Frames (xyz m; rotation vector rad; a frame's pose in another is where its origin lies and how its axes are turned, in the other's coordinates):
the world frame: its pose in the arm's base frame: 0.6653 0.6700 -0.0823 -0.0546 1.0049 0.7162
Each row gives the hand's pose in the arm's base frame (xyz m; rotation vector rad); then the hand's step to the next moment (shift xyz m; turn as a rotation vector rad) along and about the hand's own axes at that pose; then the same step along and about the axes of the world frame.
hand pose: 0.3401 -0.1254 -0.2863 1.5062 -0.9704 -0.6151
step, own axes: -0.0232 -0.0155 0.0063 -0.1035 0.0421 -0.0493
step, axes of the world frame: 0.0191 0.0146 -0.0154 0.0255 0.1111 0.0437
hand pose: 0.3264 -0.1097 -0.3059 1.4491 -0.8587 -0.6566
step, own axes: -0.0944 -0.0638 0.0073 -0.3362 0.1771 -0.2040
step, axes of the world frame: 0.0778 0.0638 -0.0539 0.0732 0.3756 0.1990
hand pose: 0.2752 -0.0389 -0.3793 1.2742 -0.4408 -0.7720
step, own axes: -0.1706 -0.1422 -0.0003 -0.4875 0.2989 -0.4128
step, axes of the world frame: 0.0984 0.1411 -0.1405 0.1724 0.5598 0.3928
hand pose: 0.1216 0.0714 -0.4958 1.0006 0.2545 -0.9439
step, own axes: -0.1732 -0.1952 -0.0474 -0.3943 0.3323 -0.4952
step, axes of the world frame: 0.0038 0.2014 -0.1725 0.2785 0.4976 0.4312
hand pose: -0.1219 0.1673 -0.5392 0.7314 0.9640 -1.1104
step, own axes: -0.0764 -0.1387 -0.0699 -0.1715 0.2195 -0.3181
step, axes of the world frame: -0.0569 0.1410 -0.0827 0.2269 0.2659 0.2379
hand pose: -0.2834 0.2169 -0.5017 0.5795 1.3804 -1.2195
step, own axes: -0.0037 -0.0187 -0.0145 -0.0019 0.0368 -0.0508
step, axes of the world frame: -0.0085 0.0202 -0.0097 0.0501 0.0328 0.0188
